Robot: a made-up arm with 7 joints.
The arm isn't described. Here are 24 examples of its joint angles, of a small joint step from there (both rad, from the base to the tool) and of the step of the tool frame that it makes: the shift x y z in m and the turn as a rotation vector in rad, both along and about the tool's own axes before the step.
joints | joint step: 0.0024 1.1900 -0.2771 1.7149 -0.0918 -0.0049 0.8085 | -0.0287 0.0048 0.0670 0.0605 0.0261 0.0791 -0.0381
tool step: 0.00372 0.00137 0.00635 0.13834 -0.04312 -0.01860
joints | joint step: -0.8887 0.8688 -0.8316 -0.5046 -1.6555 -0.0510 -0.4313 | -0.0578 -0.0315 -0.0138 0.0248 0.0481 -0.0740 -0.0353
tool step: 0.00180 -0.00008 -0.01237 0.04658 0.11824 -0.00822
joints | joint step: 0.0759 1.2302 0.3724 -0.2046 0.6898 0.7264 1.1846 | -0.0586 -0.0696 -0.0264 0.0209 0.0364 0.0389 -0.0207
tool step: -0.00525 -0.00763 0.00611 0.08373 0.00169 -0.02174
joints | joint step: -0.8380 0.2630 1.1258 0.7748 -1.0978 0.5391 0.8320 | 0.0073 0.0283 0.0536 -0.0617 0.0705 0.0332 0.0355
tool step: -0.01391 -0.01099 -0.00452 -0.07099 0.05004 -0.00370
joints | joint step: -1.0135 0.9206 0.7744 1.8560 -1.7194 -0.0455 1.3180 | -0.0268 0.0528 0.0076 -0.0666 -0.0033 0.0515 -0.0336
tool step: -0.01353 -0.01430 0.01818 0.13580 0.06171 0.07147
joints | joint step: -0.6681 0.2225 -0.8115 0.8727 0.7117 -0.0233 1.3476 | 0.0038 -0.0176 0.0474 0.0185 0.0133 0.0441 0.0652
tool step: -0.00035 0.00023 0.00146 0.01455 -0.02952 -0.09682
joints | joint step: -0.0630 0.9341 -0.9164 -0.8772 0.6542 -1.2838 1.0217 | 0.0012 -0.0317 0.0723 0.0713 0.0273 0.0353 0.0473
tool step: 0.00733 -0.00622 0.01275 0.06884 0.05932 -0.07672
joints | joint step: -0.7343 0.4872 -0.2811 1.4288 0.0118 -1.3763 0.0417 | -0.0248 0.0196 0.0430 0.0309 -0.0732 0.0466 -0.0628
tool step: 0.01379 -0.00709 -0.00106 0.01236 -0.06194 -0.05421
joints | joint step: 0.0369 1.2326 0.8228 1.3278 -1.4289 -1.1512 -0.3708 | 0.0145 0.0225 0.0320 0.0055 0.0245 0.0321 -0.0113
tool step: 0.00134 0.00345 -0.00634 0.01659 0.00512 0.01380
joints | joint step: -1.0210 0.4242 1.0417 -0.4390 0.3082 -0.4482 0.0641 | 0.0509 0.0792 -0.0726 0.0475 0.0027 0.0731 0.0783
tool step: 0.00045 0.00877 0.00490 0.05704 -0.01067 0.01609
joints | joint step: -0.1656 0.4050 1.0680 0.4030 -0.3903 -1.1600 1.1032 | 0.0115 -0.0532 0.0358 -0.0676 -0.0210 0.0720 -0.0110
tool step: 0.00218 -0.00522 -0.00449 0.01261 -0.00993 -0.05987
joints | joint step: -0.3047 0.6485 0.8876 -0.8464 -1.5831 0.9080 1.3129 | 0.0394 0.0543 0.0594 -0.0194 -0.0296 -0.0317 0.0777
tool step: -0.00376 -0.00923 -0.00446 -0.09181 0.00127 -0.05286
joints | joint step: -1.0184 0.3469 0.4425 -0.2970 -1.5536 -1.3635 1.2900 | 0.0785 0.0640 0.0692 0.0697 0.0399 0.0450 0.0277
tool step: -0.01305 0.01208 -0.01094 -0.02776 0.15808 0.04673
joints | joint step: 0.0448 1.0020 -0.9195 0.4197 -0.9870 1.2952 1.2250 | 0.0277 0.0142 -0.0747 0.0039 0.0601 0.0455 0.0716
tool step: 0.00340 0.01339 0.00899 -0.03078 0.02171 -0.20502
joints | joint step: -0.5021 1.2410 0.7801 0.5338 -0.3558 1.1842 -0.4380 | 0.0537 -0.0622 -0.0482 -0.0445 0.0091 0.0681 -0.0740
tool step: 0.01209 0.01993 0.00911 0.15259 -0.05332 0.01341
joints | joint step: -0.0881 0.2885 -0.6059 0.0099 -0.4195 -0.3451 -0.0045 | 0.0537 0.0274 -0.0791 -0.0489 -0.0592 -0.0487 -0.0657
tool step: -0.01368 0.00249 0.00911 0.01448 -0.00226 0.13649
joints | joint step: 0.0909 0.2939 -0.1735 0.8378 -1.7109 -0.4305 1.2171 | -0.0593 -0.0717 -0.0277 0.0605 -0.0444 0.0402 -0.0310
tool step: 0.01085 0.00755 0.02160 0.10143 -0.01038 -0.06199
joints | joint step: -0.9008 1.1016 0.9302 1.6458 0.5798 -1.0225 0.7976 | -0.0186 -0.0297 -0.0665 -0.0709 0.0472 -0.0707 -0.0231
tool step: -0.01270 0.00273 -0.00322 -0.06059 0.10639 0.13069
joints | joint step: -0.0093 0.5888 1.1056 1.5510 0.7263 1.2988 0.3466 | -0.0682 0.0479 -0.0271 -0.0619 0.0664 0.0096 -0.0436
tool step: 0.00172 -0.03070 -0.00056 -0.12141 -0.00462 0.03957
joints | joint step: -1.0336 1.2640 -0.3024 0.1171 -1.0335 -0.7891 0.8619 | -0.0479 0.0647 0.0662 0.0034 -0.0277 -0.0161 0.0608
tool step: -0.00613 0.00527 -0.02797 -0.15191 0.01174 -0.00006
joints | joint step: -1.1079 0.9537 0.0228 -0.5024 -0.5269 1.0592 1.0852 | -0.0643 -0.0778 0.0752 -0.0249 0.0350 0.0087 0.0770
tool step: -0.00731 -0.00572 -0.01036 -0.12621 -0.14734 -0.00143
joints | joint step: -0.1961 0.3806 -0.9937 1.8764 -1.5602 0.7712 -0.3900 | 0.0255 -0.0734 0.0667 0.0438 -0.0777 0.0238 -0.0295
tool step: 0.01095 0.02565 0.00780 0.05970 -0.06184 0.15316
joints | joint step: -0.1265 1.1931 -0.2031 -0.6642 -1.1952 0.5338 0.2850 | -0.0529 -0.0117 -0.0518 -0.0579 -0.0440 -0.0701 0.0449
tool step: -0.01411 0.00553 -0.00326 -0.04825 0.06672 0.07792
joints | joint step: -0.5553 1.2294 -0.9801 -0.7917 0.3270 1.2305 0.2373 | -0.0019 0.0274 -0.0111 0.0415 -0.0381 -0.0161 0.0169
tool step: 0.00221 0.00617 0.00453 0.05129 0.00934 -0.00790
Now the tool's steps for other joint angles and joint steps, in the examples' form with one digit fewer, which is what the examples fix.
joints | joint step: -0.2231 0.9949 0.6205 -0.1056 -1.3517 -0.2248 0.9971 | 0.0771 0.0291 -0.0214 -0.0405 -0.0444 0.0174 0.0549
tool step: -0.0002 -0.0042 0.0050 0.0526 -0.0005 -0.0825
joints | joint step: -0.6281 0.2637 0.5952 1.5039 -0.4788 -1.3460 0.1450 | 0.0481 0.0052 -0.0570 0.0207 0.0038 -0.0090 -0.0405
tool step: 0.0075 -0.0110 0.0030 0.0926 0.0648 0.0139
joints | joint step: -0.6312 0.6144 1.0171 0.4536 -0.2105 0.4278 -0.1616 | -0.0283 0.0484 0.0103 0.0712 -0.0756 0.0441 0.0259
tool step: 0.0013 0.0003 -0.0053 -0.0120 -0.0870 0.0503
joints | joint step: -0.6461 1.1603 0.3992 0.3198 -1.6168 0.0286 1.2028 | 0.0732 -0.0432 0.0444 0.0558 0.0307 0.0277 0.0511
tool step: 0.0219 0.0000 -0.0078 -0.0730 -0.0531 -0.1493
